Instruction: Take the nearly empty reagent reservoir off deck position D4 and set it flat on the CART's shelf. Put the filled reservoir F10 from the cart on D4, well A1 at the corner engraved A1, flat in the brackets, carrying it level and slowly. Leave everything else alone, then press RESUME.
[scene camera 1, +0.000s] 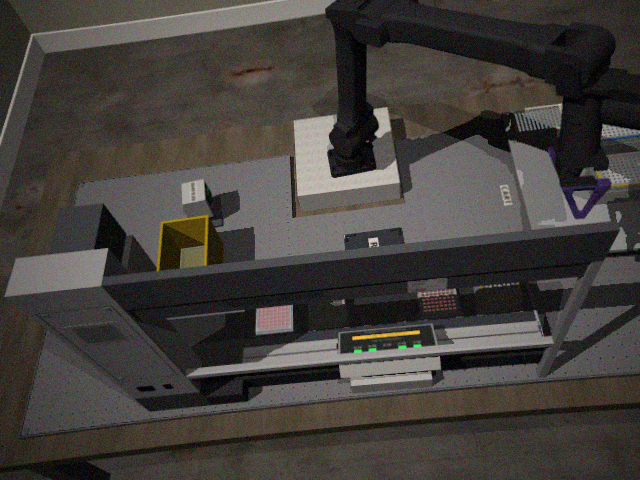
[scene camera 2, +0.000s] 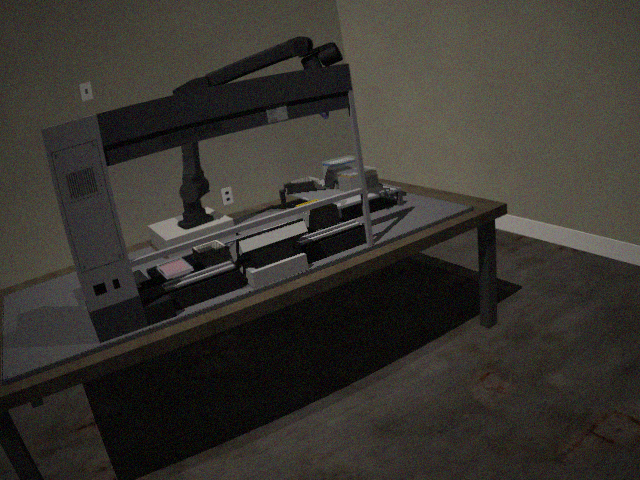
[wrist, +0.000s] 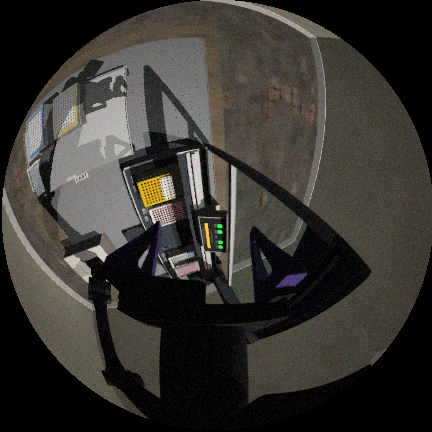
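Observation:
My gripper is open and empty, high above the bench at the right end of the deck. A pale ribbed reservoir stands in the deck row beside the pink plate; it also shows in scene camera 2. Its liquid and position number are unreadable. Another pale ribbed vessel, which looks like the filled reservoir, stands at the cart's far side; its F10 label is unreadable. The cart's pale shelf is partly in shadow. The control panel shows an orange bar and green lights; RESUME is unreadable.
A dark overhead beam spans the deck, with a slanted post at its right end. A pink plate, a red-dotted plate and a yellow tip rack sit on the deck. A yellow bin stands behind.

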